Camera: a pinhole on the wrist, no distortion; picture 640 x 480 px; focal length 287.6 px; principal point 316.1 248.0 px. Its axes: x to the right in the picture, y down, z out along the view. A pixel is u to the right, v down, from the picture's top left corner.
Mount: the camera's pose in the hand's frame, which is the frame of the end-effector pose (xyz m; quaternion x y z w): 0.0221 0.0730 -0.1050 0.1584 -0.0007 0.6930 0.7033
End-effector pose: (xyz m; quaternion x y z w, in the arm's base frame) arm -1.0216 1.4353 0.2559 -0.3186 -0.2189 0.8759 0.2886
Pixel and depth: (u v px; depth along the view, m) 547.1 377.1 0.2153
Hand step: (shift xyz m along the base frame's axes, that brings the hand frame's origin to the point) -0.1678 -0.1854 0.0103
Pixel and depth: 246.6 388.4 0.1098
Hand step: -0.0072 -0.0219 -0.0056
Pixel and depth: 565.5 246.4 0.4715
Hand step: -0.5207 -0.2635 0.0334
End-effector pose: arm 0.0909 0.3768 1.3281 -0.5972 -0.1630 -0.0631 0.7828
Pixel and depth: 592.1 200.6 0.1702
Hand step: 0.1289 0.1457 -0.1268
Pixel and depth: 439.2 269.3 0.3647
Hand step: 0.0680 0.3170 -0.0382
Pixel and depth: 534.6 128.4 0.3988
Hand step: 0.2934 0.3957 -0.0923
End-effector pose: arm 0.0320 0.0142 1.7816 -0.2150 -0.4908 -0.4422 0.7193
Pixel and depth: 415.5 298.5 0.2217
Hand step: 0.0196 0.1327 0.0999
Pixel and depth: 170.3 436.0 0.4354
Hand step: -0.3936 0.1866 -0.0441
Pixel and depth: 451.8 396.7 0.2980
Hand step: -0.0128 0.2784 0.0698
